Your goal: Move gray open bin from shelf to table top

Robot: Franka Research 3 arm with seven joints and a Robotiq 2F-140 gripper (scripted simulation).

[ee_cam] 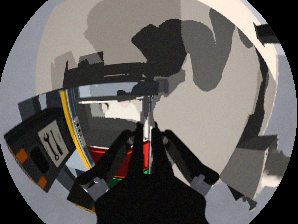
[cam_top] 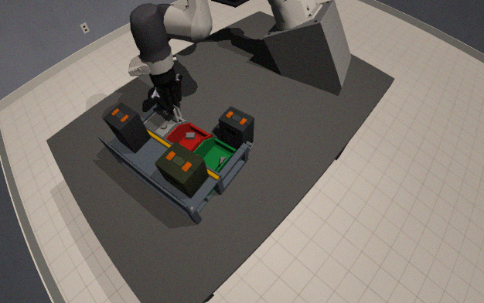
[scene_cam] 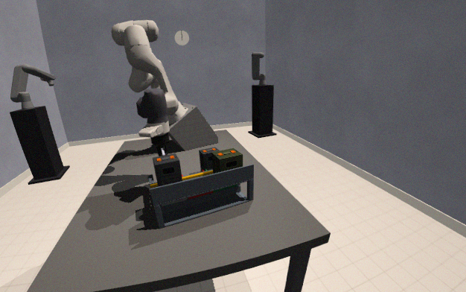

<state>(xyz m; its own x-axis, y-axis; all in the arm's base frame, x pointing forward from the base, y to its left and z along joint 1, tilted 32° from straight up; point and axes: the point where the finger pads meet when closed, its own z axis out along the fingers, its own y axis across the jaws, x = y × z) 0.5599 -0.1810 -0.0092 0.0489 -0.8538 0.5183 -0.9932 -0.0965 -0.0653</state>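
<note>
Now: the gray open bin 8 cm ahead of my hand and 2 cm below it. From my hand the other things lie so: red bin (7 cm ahead, 12 cm to the left, 2 cm below); then green bin (7 cm ahead, 23 cm to the left, 2 cm below); then yellow rail (13 cm ahead, 12 cm to the left, 4 cm above).
</note>
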